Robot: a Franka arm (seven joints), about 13 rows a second.
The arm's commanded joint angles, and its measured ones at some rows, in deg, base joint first. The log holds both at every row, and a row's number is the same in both.
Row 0, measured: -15.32 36.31 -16.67 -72.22 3.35 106.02 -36.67
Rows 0 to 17, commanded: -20.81 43.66 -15.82 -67.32 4.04 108.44 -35.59; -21.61 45.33 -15.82 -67.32 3.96 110.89 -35.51; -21.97 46.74 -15.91 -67.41 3.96 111.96 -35.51; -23.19 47.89 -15.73 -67.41 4.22 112.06 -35.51; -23.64 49.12 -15.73 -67.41 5.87 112.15 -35.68; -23.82 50.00 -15.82 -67.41 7.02 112.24 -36.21; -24.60 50.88 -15.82 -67.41 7.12 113.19 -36.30; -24.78 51.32 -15.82 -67.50 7.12 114.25 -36.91; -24.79 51.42 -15.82 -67.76 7.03 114.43 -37.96; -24.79 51.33 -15.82 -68.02 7.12 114.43 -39.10; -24.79 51.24 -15.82 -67.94 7.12 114.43 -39.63; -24.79 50.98 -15.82 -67.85 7.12 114.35 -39.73; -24.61 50.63 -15.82 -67.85 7.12 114.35 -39.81; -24.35 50.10 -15.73 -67.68 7.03 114.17 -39.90; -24.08 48.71 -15.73 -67.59 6.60 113.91 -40.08; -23.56 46.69 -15.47 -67.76 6.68 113.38 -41.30; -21.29 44.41 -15.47 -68.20 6.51 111.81 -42.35; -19.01 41.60 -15.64 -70.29 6.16 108.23 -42.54
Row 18, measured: -22.58 47.42 -15.59 -67.00 6.21 112.91 -41.27
